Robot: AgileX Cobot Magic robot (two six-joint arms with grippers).
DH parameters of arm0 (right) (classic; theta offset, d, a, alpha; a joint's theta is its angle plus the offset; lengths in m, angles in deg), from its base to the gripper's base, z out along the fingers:
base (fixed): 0 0 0 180
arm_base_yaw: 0 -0.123 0 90
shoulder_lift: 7.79 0 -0.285 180
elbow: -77.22 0 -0.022 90
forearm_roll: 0 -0.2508 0 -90
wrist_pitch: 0 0 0.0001 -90
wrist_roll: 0 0.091 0 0
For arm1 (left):
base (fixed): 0 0 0 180
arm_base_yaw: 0 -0.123 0 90
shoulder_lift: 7.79 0 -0.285 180
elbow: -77.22 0 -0.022 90
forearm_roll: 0 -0.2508 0 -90
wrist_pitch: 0 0 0.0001 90
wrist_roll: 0 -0.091 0 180
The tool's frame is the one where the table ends.
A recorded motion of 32 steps. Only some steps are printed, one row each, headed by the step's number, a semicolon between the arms.
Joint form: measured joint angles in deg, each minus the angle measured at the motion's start. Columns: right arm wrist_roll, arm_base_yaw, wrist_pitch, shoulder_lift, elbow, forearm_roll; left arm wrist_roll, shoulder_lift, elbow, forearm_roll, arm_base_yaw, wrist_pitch.
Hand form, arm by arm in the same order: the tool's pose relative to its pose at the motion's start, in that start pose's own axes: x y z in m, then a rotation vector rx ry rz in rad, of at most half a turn. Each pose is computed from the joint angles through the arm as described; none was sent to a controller.
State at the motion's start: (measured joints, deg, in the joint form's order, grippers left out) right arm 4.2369 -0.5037 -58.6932 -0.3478 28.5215 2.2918; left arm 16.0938 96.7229 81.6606 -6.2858 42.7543 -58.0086
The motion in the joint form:
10: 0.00 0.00 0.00 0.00 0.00 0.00; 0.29 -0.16 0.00 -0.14 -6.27 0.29
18: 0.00 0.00 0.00 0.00 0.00 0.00; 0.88 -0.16 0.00 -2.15 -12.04 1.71
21: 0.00 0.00 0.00 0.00 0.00 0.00; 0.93 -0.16 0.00 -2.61 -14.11 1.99
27: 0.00 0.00 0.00 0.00 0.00 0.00; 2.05 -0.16 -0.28 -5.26 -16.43 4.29
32: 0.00 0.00 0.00 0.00 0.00 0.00; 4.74 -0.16 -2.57 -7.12 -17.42 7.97
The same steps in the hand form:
10: 0.0000 0.0000 0.0000 0.0000 0.0000 0.0000; -0.0062 0.0386 0.0014 -0.0426 -0.0081 -0.1048
18: 0.0000 0.0000 0.0000 0.0000 0.0000 0.0000; -0.0106 0.0769 0.0019 -0.1060 -0.0377 -0.1876
21: 0.0000 0.0000 0.0000 0.0000 0.0000 0.0000; -0.0109 0.0904 0.0018 -0.1263 -0.0431 -0.2167
27: 0.0000 0.0000 0.0000 0.0000 0.0000 0.0000; -0.0129 0.1080 0.0019 -0.1733 -0.0833 -0.2433
32: 0.0000 0.0000 0.0000 0.0000 0.0000 0.0000; -0.0099 0.1158 0.0099 -0.1945 -0.1135 -0.2768

